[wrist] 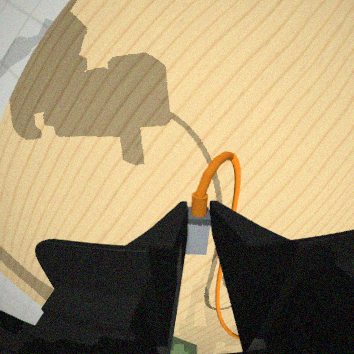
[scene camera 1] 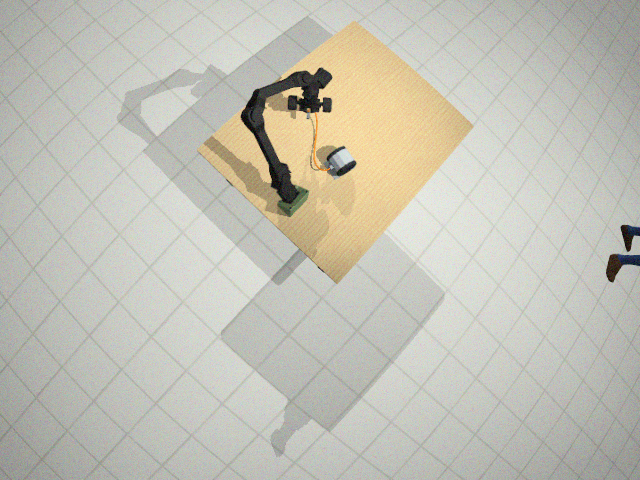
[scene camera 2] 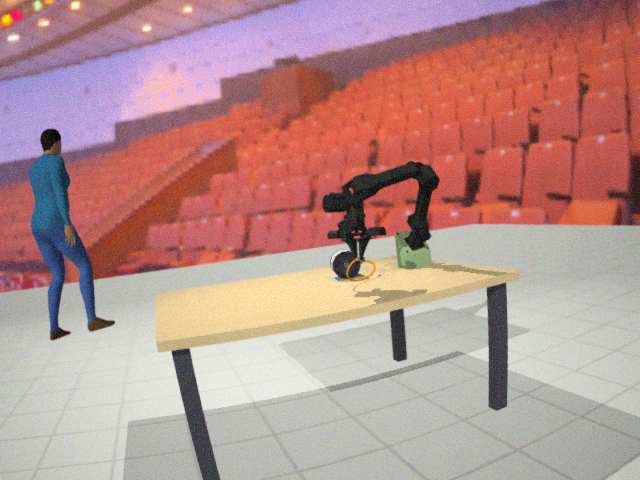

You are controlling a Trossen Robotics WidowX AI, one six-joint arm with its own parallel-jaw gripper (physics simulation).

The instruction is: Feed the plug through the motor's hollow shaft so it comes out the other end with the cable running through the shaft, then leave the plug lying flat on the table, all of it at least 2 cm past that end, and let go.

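Places are measured from the arm's base along level axes (x ahead, y left, z up), in millimetres.
Pixels of known places: gripper, fingertip midpoint: [wrist: 197, 207] [scene camera 1: 308, 112] [scene camera 2: 358, 259]; arm's base at its link origin: [scene camera 1: 290, 197] [scene camera 2: 414, 242].
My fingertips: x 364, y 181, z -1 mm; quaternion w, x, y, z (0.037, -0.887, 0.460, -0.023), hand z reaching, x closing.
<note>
For each thing: its top centre in the pictures, then the offset to it from my fingertips. Level surfaces: height alone.
- plug at its top centre: [wrist: 197, 238] 15 mm back, 9 mm right, 9 mm up
- motor at its top centre: [scene camera 2: 344, 250] [scene camera 1: 343, 157] 85 mm back, 252 mm right, 10 mm up
- wooden table at its surface level: 92 mm down
My gripper [scene camera 1: 309, 112] [scene camera 2: 358, 257] [wrist: 197, 207] is shut on the plug, above the table. The plug [wrist: 198, 239] is a small blue-grey block with an orange sleeve, held between the fingertips. Its orange cable [scene camera 1: 315, 139] [scene camera 2: 373, 266] [wrist: 238, 182] leaves the sleeve, bends round in a loop and runs to the left side of the motor in scene camera 1. The motor [scene camera 1: 341, 161] [scene camera 2: 345, 264] is a pale cylinder with black ends, lying on its side on the table, apart from the gripper. The inside of its hollow shaft is too small to make out.
The wooden table [scene camera 1: 408, 103] [scene camera 2: 232, 304] [wrist: 290, 90] carries the arm's green base block [scene camera 1: 293, 204] [scene camera 2: 415, 258], left of and below the motor in scene camera 1. The arm's shadow falls near the table's left edge in the wrist view. A person [scene camera 2: 51, 196] stands on the floor away from the table.
</note>
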